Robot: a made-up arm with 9 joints. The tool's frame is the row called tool. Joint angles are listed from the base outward.
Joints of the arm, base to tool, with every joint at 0 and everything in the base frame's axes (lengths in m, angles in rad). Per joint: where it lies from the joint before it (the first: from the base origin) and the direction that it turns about. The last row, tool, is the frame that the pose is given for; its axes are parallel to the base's.
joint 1: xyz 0 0 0.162 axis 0 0 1
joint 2: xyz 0.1 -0.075 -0.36 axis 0 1 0
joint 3: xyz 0.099 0.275 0.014 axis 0 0 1
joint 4: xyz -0.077 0.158 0.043 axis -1 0 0
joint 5: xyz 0.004 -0.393 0 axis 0 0 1
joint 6: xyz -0.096 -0.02 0.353 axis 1 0 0
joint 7: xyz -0.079 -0.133 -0.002 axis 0 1 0
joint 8: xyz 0.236 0.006 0.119 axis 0 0 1
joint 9: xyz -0.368 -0.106 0.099 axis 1 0 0
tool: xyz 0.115 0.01 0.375
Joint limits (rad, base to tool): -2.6..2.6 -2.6..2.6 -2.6..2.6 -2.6..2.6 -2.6..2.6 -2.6..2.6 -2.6..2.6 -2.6..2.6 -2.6..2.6
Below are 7 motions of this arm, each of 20 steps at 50 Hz.
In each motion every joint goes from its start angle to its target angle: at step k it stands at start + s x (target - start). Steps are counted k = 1, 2, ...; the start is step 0. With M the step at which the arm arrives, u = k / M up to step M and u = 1 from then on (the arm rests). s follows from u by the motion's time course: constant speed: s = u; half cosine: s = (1 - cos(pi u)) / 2; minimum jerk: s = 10 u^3 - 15 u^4 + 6 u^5.
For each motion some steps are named. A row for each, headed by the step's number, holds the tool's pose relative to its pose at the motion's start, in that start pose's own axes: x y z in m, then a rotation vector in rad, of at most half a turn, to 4 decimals.
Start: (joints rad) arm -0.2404 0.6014 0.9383 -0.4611 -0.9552 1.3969 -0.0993 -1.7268 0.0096
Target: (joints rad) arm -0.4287 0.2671 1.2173 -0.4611 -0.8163 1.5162 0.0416 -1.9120 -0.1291
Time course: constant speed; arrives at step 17
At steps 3, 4, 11, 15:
3: -0.0093 0.0512 -0.0010 -0.1095 0.0169 0.0256
4: -0.0142 0.0673 -0.0030 -0.1455 0.0203 0.0345
11: -0.0705 0.1614 -0.0367 -0.3888 0.0145 0.0985
15: -0.1179 0.1973 -0.0693 -0.5190 -0.0123 0.1341

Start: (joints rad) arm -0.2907 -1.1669 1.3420 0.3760 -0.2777 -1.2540 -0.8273 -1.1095 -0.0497
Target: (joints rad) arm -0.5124 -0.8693 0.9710 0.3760 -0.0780 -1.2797 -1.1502 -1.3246 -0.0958
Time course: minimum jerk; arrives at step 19
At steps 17, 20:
17: 0.1676 0.0005 -0.1001 0.1227 0.3539 -0.0330
20: 0.1695 0.0007 -0.1015 0.1235 0.3580 -0.0337

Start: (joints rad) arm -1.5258 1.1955 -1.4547 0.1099 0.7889 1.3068 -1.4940 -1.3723 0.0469
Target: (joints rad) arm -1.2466 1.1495 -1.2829 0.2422 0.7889 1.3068 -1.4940 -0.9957 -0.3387
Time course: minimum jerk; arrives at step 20
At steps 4, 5, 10, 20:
4: 0.0082 0.0040 0.0032 -0.0319 0.0128 0.0390
5: 0.0144 0.0073 0.0054 -0.0568 0.0224 0.0700
10: 0.0540 0.0337 0.0160 -0.2630 0.0858 0.3513
20: 0.0710 0.0494 0.0148 -0.4895 0.1107 0.7329

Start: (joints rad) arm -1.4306 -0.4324 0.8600 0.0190 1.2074 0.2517 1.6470 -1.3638 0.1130
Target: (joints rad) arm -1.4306 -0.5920 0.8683 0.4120 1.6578 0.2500 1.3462 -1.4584 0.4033
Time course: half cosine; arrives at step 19
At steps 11, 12, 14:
11: -0.1893 -0.0402 0.0787 -0.0227 -0.1944 -0.1540
12: -0.2131 -0.0411 0.0896 -0.0274 -0.2181 -0.1625
14: -0.2545 -0.0408 0.1096 -0.0363 -0.2581 -0.1719

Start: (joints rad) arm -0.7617 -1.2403 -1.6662 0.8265 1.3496 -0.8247 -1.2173 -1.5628 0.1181
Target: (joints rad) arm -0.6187 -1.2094 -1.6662 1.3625 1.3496 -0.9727 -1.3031 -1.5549 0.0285
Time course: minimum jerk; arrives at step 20
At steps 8, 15, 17, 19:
8: 0.1443 0.1118 -0.0500 -0.0891 0.1438 0.1127
15: 0.3549 0.3140 -0.2062 -0.2228 0.4127 0.3373
17: 0.3766 0.3404 -0.2322 -0.2379 0.4489 0.3688
19: 0.3834 0.3491 -0.2410 -0.2427 0.4609 0.3793

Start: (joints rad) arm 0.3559 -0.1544 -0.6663 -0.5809 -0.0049 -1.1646 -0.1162 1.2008 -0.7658
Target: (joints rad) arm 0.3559 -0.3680 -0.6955 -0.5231 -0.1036 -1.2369 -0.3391 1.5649 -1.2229
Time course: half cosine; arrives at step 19
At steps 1, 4, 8, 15, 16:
1: -0.0007 0.0018 0.0004 -0.0048 -0.0014 0.0007
4: -0.0108 0.0275 0.0058 -0.0740 -0.0211 0.0101
8: -0.0377 0.0972 0.0123 -0.2650 -0.0738 0.0357
15: -0.0832 0.2166 -0.0064 -0.6263 -0.1710 0.0850
16: -0.0868 0.2258 -0.0097 -0.6576 -0.1795 0.0894

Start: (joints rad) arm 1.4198 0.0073 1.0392 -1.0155 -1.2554 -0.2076 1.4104 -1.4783 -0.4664
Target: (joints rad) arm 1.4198 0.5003 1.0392 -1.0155 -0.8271 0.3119 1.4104 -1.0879 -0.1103
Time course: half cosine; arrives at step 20
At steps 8, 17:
8: -0.0440 0.0005 0.0129 -0.0299 -0.1671 0.2974
17: -0.0052 0.0299 0.0580 -0.1324 -0.2517 0.9172

